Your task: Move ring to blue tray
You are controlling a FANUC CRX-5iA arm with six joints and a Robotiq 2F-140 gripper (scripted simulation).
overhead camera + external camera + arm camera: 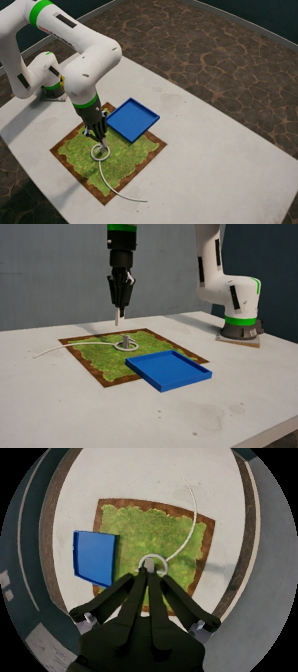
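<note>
Now: the grey stake 100 mm below my hand and 30 mm behind it. Round my hand: blue tray (220 mm to the left, 120 mm below, 50 mm behind); then square green grass mat (140 mm below, 40 mm behind, 20 mm to the left).
</note>
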